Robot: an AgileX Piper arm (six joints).
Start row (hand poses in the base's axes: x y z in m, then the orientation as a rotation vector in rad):
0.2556, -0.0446, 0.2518, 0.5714, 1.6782, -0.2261
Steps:
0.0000, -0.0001, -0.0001, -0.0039, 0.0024, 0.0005
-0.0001, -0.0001, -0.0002, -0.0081, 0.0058, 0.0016
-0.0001, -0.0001, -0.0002, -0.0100, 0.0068, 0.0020
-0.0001, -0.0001, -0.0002, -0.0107, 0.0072, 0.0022
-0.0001, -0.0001, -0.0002, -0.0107, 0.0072, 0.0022
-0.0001, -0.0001, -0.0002, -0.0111, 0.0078, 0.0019
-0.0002, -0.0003, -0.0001, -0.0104, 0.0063, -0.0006
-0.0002, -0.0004, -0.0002, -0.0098, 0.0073, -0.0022
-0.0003, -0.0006, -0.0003, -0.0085, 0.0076, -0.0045
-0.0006, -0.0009, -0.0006, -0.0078, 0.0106, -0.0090
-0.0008, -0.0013, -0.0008, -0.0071, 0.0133, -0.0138
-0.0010, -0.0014, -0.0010, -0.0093, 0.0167, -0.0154
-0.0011, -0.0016, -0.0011, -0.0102, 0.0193, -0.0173
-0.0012, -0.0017, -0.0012, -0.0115, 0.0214, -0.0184
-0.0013, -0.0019, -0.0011, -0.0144, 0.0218, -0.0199
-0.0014, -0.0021, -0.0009, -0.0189, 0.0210, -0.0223
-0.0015, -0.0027, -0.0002, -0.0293, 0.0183, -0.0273
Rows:
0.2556, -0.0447, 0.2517, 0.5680, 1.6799, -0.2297
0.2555, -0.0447, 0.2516, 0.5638, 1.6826, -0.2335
0.2555, -0.0447, 0.2516, 0.5620, 1.6833, -0.2351
0.2555, -0.0447, 0.2516, 0.5613, 1.6836, -0.2357
0.2555, -0.0447, 0.2516, 0.5613, 1.6836, -0.2357
0.2555, -0.0447, 0.2516, 0.5613, 1.6840, -0.2364
0.2554, -0.0449, 0.2517, 0.5639, 1.6821, -0.2372
0.2554, -0.0450, 0.2516, 0.5657, 1.6827, -0.2381
0.2553, -0.0452, 0.2515, 0.5686, 1.6827, -0.2388
0.2550, -0.0455, 0.2512, 0.5729, 1.6846, -0.2425
0.2548, -0.0459, 0.2510, 0.5774, 1.6861, -0.2462
0.2546, -0.0460, 0.2508, 0.5771, 1.6886, -0.2503
0.2545, -0.0462, 0.2507, 0.5779, 1.6904, -0.2533
0.2544, -0.0463, 0.2506, 0.5778, 1.6919, -0.2558
0.2543, -0.0465, 0.2507, 0.5769, 1.6913, -0.2594
0.2542, -0.0467, 0.2509, 0.5756, 1.6890, -0.2646
0.2541, -0.0473, 0.2516, 0.5721, 1.6829, -0.2760

